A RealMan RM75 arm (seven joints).
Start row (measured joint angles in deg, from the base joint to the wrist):
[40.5, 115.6, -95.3, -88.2, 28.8, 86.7, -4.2]
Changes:
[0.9, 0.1, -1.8, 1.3, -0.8, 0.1, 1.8]
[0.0, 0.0, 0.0, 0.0, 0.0, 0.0, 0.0]
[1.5, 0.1, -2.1, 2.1, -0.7, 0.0, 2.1]
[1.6, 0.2, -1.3, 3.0, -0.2, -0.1, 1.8]
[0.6, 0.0, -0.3, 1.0, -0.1, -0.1, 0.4]
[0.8, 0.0, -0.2, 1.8, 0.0, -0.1, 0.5]
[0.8, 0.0, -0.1, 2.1, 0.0, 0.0, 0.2]
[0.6, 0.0, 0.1, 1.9, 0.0, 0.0, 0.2]
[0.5, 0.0, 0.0, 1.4, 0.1, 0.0, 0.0]
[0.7, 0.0, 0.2, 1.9, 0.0, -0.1, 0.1]
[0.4, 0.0, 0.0, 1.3, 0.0, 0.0, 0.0]
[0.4, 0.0, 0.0, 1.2, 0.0, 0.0, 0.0]
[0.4, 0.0, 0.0, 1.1, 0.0, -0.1, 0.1]
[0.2, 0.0, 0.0, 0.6, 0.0, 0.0, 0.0]
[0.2, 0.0, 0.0, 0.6, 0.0, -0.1, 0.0]
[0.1, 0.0, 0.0, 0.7, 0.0, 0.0, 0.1]
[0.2, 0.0, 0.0, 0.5, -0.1, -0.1, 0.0]
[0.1, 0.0, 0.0, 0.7, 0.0, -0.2, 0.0]
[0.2, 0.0, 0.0, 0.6, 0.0, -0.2, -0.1]
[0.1, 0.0, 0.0, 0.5, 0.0, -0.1, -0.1]
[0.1, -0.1, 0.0, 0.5, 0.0, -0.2, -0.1]
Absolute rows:
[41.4, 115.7, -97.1, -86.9, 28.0, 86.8, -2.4]
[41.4, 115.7, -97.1, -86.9, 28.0, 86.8, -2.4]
[42.9, 115.8, -99.2, -84.8, 27.3, 86.8, -0.3]
[44.5, 116.0, -100.5, -81.8, 27.1, 86.7, 1.5]
[45.1, 116.0, -100.8, -80.8, 27.0, 86.6, 1.9]
[45.9, 116.0, -101.0, -79.0, 27.0, 86.5, 2.4]
[46.7, 116.0, -101.1, -76.9, 27.0, 86.5, 2.6]
[47.3, 116.0, -101.0, -75.0, 27.0, 86.5, 2.8]
[47.8, 116.0, -101.0, -73.6, 27.1, 86.5, 2.8]
[48.5, 116.0, -100.8, -71.7, 27.1, 86.4, 2.9]
[48.9, 116.0, -100.8, -70.4, 27.1, 86.4, 2.9]
[49.3, 116.0, -100.8, -69.2, 27.1, 86.4, 2.9]
[49.7, 116.0, -100.8, -68.1, 27.1, 86.3, 3.0]
[49.9, 116.0, -100.8, -67.5, 27.1, 86.3, 3.0]
[50.1, 116.0, -100.8, -66.9, 27.1, 86.2, 3.0]
[50.2, 116.0, -100.8, -66.2, 27.1, 86.2, 3.1]
[50.4, 116.0, -100.8, -65.7, 27.0, 86.1, 3.1]
[50.5, 116.0, -100.8, -65.0, 27.0, 85.9, 3.1]
[50.7, 116.0, -100.8, -64.4, 27.0, 85.7, 3.0]
[50.8, 116.0, -100.8, -63.9, 27.0, 85.6, 2.9]
[50.9, 115.9, -100.8, -63.4, 27.0, 85.4, 2.8]

